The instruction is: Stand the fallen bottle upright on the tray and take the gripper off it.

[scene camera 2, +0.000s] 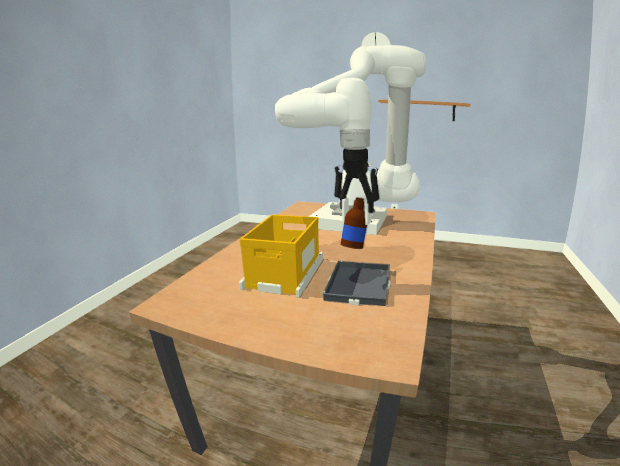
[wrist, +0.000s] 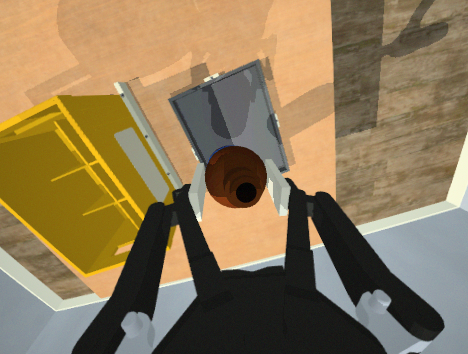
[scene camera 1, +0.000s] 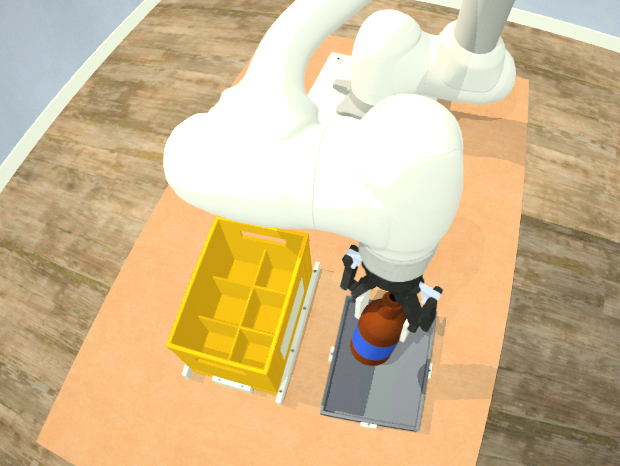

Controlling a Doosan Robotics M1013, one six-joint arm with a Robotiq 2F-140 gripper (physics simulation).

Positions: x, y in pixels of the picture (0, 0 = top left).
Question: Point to a brown bottle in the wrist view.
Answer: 235, 176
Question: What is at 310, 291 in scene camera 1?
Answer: A white rail.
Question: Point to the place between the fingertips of my gripper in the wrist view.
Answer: At 235, 172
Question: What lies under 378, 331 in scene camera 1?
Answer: A brown bottle.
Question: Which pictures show my gripper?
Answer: Scene camera 2, the wrist view and scene camera 1: all of them.
